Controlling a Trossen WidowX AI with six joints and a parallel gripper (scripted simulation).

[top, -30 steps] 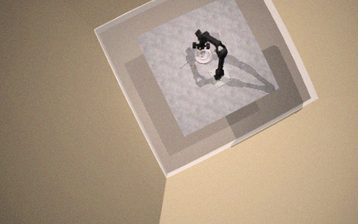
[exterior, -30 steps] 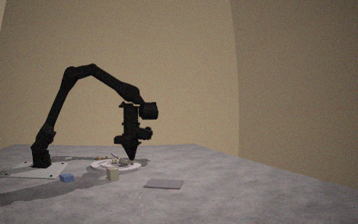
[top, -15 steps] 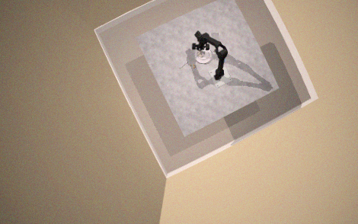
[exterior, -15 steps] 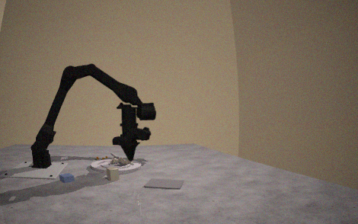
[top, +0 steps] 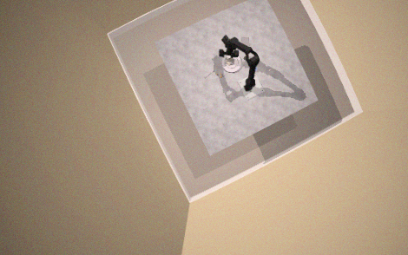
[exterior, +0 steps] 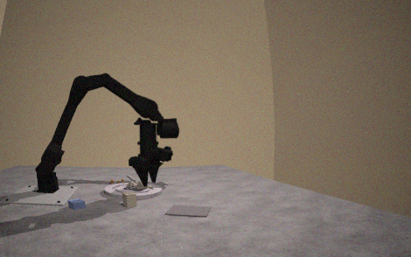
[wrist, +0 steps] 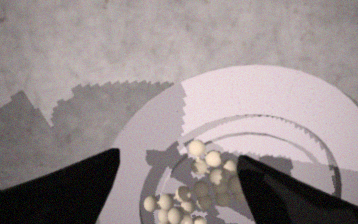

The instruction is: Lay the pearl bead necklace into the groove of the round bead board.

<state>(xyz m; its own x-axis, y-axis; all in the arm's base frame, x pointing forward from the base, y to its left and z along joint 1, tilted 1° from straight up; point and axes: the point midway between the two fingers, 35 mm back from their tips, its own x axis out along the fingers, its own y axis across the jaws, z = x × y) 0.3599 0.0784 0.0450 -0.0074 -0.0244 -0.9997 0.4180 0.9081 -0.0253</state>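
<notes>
Now: gripper tip 60 mm past the round bead board, 20 mm to the left of it and 10 mm above it. The rest, counted from my gripper tip: flat grey plate 90 mm ahead, 250 mm to the right, 20 mm below; then cream cube 60 mm behind, 190 mm to the right; then blue block 210 mm behind, 220 mm to the right, 10 mm below.
</notes>
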